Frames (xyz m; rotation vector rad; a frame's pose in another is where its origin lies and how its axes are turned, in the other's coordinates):
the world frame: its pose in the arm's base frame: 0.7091 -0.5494 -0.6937 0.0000 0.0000 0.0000
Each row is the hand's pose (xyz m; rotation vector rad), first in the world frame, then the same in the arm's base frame.
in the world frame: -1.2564 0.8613 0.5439 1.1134 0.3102 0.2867
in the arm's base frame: -0.5473 0.3119 -0.1498 1.1134 0.3102 0.2867
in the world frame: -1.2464 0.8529 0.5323 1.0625 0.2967 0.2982
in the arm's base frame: -0.5373 0.3035 -0.1614 1.0625 0.2967 0.2982
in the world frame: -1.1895 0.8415 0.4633 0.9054 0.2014 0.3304
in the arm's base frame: -0.4804 0.2921 -0.2304 0.9054 0.2014 0.3304
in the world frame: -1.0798 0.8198 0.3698 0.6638 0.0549 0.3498
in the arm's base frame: -0.3707 0.2704 -0.3239 0.6638 0.0549 0.3498
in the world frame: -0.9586 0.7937 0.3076 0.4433 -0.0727 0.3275
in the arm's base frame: -0.2495 0.2443 -0.3861 0.4433 -0.0727 0.3275
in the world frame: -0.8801 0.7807 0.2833 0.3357 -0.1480 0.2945
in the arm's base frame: -0.1710 0.2313 -0.4104 0.3357 -0.1480 0.2945
